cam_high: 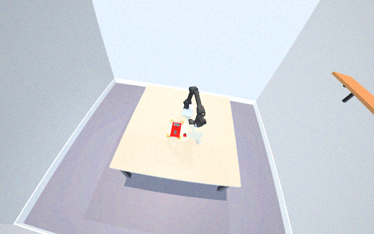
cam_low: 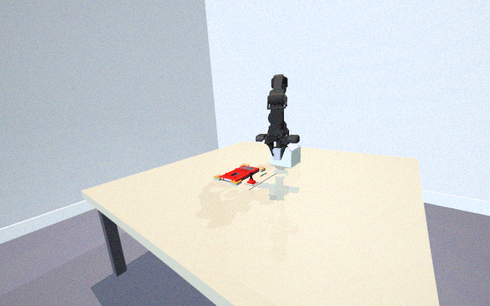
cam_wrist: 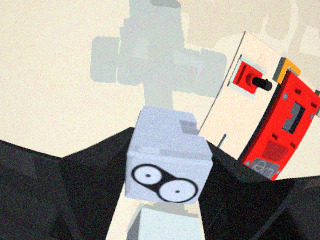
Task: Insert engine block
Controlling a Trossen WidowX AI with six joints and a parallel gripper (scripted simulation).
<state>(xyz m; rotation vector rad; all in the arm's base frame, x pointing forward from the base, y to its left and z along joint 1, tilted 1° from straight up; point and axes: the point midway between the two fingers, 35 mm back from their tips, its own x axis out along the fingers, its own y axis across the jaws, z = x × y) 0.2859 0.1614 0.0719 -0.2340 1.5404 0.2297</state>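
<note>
The engine block lies 1 cm above my gripper tip.
</note>
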